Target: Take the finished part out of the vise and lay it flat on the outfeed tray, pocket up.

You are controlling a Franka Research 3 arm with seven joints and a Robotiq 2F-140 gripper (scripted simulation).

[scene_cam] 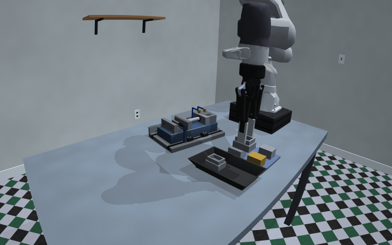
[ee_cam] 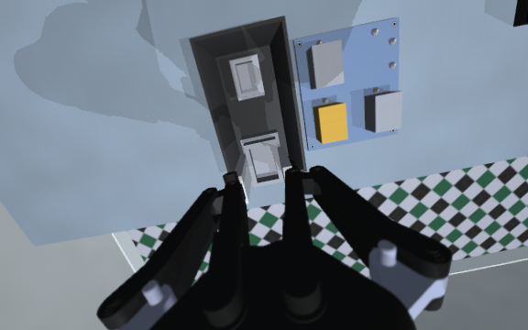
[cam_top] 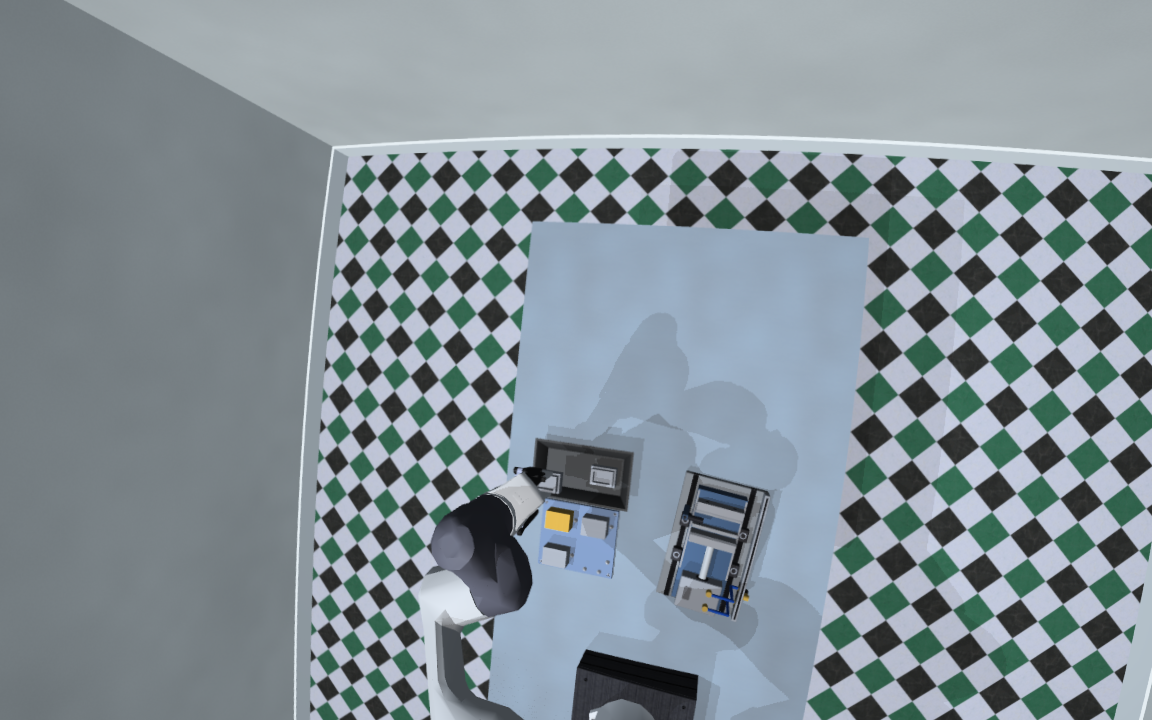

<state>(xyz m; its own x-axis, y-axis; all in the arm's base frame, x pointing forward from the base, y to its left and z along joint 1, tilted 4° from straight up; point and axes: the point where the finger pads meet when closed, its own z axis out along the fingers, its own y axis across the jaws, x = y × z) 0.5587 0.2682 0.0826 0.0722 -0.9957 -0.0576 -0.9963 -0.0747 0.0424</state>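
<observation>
Right now my hand is 120 mm past the yellow block, 10 mm to the left of it and 150 mm above it. Also, from my hand: blue fixture plate: 160 mm behind, 60 mm to the right, 180 mm below.
</observation>
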